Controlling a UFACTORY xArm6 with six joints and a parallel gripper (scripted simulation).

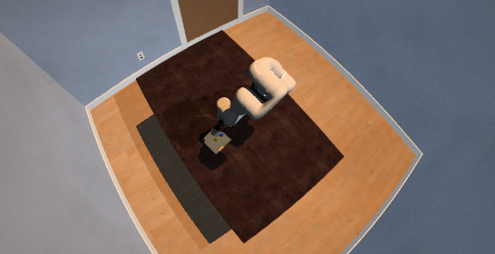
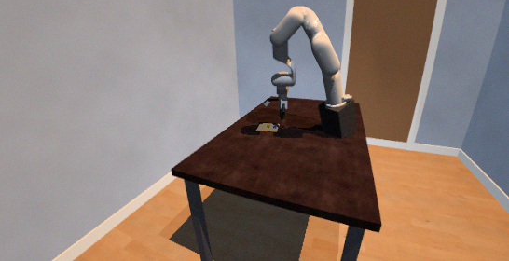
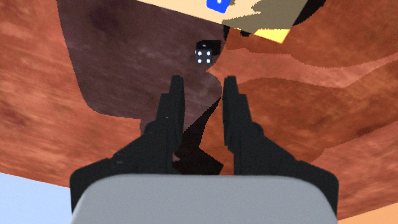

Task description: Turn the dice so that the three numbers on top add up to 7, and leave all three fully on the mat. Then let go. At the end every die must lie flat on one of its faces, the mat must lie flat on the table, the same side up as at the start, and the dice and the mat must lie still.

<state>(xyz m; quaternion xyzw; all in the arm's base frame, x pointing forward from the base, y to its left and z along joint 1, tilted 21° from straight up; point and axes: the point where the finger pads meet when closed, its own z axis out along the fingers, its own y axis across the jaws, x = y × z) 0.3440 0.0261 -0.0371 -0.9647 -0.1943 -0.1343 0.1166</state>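
My hand is 90 mm above the black die and 10 mm past it. Round my hand: mat: 90 mm below, 90 mm ahead, 10 mm to the left; then blue die: 80 mm below, 50 mm ahead, 10 mm to the left; then yellow die: 90 mm ahead, 80 mm below, 10 mm to the left.
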